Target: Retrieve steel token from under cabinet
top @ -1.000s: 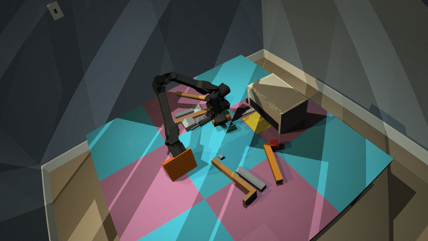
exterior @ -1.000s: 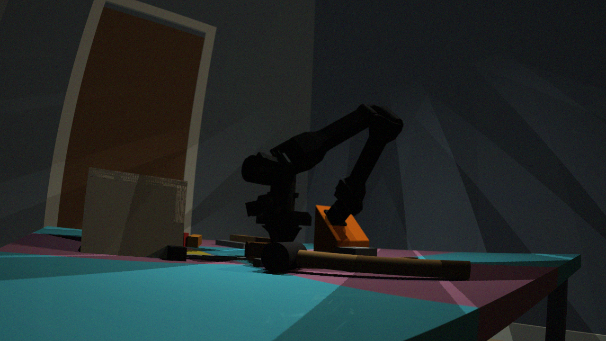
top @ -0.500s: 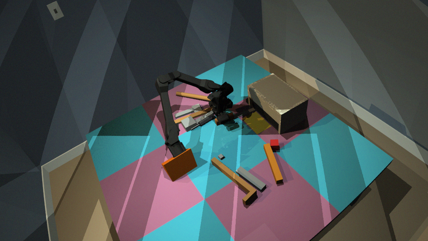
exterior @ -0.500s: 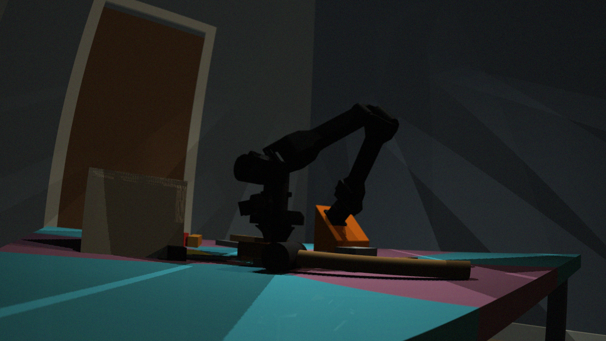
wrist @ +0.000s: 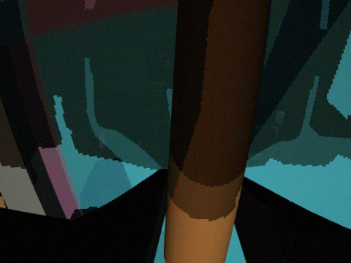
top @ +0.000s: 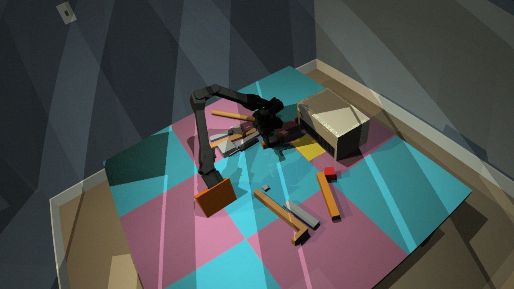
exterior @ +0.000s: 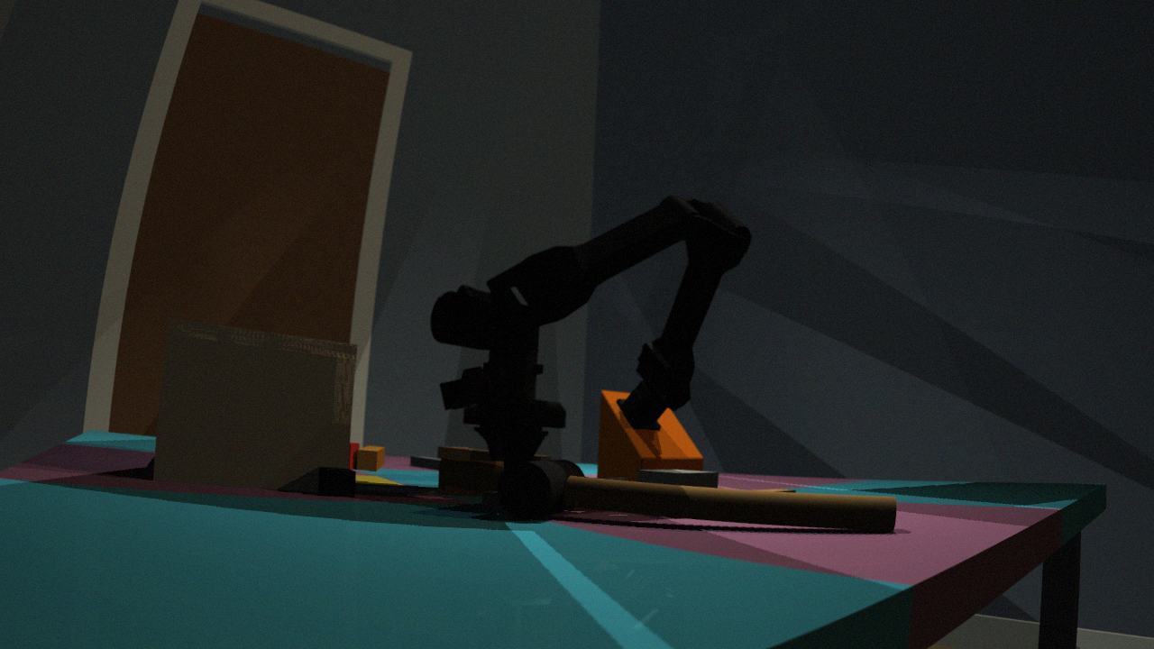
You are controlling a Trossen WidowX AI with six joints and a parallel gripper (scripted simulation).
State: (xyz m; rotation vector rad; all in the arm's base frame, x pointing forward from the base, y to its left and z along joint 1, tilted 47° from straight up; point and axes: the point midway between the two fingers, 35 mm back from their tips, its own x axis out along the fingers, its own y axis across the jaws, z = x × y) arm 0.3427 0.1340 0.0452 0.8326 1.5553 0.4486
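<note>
My gripper tip is now 120 mm past the screwdriver and 70 mm to the right of it. Also, from my gripper tip: long wooden stick 130 mm behind, 160 mm to the left; small grey cube 160 mm behind, 200 mm to the right; grey block 170 mm behind, 110 mm to the left, 10 mm above.
</note>
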